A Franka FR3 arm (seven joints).
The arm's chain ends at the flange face. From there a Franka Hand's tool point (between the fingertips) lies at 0.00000 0.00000 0.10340 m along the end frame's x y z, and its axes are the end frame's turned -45 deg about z.
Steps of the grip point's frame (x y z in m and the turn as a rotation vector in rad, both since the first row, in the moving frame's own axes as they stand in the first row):
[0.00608, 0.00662, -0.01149, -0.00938, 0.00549, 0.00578]
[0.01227, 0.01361, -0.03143, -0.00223, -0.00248, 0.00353]
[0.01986, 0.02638, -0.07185, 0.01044, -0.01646, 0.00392]
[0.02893, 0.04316, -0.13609, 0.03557, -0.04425, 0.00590]
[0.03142, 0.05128, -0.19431, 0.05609, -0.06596, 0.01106]
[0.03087, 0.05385, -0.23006, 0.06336, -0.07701, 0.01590]
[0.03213, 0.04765, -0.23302, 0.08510, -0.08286, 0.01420]
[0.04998, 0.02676, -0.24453, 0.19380, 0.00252, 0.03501]
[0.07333, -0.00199, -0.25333, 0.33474, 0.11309, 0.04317]
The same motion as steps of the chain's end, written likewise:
[0.00789, 0.00009, -0.01148, -0.00275, 0.01051, 0.00578]
[0.01832, 0.00060, -0.03143, -0.00333, -0.00018, 0.00353]
[0.03466, 0.00417, -0.07183, -0.00426, -0.01902, 0.00392]
[0.05681, 0.00945, -0.13592, -0.00614, -0.05644, 0.00590]
[0.06739, 0.01337, -0.19392, -0.00698, -0.08630, 0.01106]
[0.07016, 0.01533, -0.22955, -0.00965, -0.09926, 0.01590]
[0.06866, 0.01122, -0.23229, 0.00158, -0.11877, 0.01420]
[0.06791, -0.00191, -0.24259, 0.13882, -0.13526, 0.03501]
[0.06561, -0.02086, -0.24694, 0.31666, -0.15673, 0.04317]

